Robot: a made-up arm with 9 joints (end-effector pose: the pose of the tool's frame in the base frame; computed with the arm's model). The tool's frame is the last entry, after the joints. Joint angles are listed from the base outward.
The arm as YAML. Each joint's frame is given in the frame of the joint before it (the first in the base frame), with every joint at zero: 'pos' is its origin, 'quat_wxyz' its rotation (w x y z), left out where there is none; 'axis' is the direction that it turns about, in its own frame. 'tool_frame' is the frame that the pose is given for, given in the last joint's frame.
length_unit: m
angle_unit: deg
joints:
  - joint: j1
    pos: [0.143, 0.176, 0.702]
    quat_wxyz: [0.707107, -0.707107, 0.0, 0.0]
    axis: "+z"
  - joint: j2
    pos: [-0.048, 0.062, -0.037]
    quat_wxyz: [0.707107, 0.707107, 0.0, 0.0]
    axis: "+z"
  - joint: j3
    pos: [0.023, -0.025, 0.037]
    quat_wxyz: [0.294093, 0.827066, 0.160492, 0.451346]
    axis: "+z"
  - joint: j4
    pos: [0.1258, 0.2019, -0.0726]
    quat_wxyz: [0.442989, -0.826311, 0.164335, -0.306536]
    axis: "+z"
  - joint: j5
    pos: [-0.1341, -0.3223, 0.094]
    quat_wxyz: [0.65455, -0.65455, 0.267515, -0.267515]
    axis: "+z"
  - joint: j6
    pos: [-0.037, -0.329, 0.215]
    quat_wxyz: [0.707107, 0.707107, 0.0, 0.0]
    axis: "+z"
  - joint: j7
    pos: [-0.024, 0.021, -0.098]
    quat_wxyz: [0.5, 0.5, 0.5, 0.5]
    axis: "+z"
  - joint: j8
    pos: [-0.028, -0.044, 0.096]
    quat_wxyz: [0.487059, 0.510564, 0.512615, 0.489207]
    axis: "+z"
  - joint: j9
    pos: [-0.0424, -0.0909, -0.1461]
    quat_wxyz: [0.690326, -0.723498, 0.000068, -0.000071]
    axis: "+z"
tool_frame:
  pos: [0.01, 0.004, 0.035]
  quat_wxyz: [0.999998, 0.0, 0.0, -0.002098]
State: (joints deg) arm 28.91 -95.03 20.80 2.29 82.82 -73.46 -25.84 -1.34 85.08
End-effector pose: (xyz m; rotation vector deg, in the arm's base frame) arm -0.0993 -0.0684 1.3808 6.93 -95.02 -11.68
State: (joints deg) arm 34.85 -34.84 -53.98 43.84 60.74 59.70 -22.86 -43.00 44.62
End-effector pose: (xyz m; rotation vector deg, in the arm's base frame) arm 0.4725 0.2074 0.4061 -110.70 42.32 46.71
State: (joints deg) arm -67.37 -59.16 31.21 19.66 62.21 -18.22 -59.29 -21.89 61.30
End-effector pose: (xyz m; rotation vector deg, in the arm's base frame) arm -0.3757 -0.4217 0.5502 -54.03 61.34 -129.79
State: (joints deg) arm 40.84 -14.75 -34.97 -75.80 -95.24 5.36 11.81 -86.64 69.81
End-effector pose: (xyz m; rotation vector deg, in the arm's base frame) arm 0.3507 0.1788 1.1260 -11.34 -90.51 -76.06
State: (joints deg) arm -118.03 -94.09 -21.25 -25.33 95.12 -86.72 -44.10 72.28 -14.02
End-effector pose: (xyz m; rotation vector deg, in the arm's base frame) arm -0.1190 -0.3671 0.2190 -116.33 -2.06 69.41
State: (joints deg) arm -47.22 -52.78 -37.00 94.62 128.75 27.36 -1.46 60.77 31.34
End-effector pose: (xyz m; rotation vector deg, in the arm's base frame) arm 0.3938 0.1565 0.8696 95.38 10.16 -91.82
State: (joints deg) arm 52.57 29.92 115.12 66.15 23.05 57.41 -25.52 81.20 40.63
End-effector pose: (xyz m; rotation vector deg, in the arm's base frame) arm 0.1554 -0.5513 0.6870 -113.27 -1.72 -41.61
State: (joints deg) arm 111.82 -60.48 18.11 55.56 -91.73 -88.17 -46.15 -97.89 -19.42
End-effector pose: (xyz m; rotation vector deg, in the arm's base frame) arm 0.2851 -0.1187 1.0121 12.76 52.94 68.17
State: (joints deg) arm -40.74 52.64 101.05 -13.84 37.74 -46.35 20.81 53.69 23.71
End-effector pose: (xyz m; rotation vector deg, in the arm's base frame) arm 0.4025 -0.3893 0.4912 -96.93 46.63 29.82
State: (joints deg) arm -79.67 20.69 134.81 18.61 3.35 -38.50 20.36 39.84 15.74
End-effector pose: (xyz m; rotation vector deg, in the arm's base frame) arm 0.5731 -0.0841 0.3636 -3.00 14.23 -15.86
